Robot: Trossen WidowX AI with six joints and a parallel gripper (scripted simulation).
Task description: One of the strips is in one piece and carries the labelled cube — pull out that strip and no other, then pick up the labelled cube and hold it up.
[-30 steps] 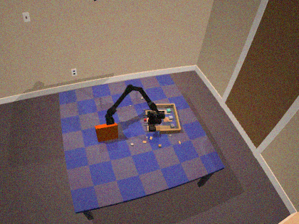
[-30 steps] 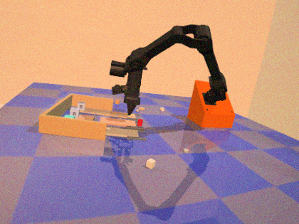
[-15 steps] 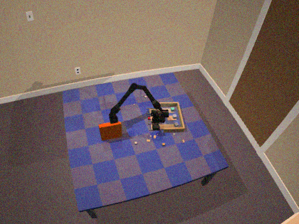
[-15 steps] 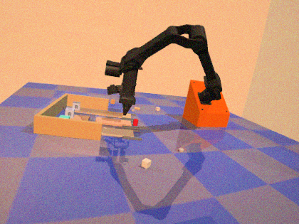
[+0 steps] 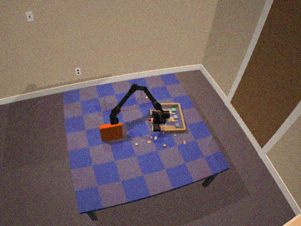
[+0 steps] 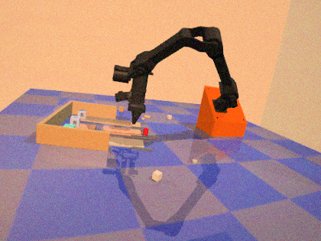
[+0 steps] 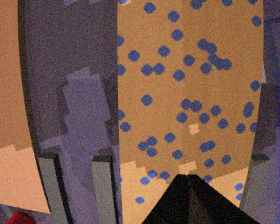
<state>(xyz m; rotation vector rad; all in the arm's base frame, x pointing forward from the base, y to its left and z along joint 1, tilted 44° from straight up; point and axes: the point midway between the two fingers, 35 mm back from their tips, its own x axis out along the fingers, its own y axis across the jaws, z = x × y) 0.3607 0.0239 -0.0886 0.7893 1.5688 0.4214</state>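
Now: gripper tip 2 cm past the red cylinder, 10 cm to the right of it and 1 cm below it. From my gripper tip the other things lie so: peach strip: 6 cm ahead, 8 cm to the left.
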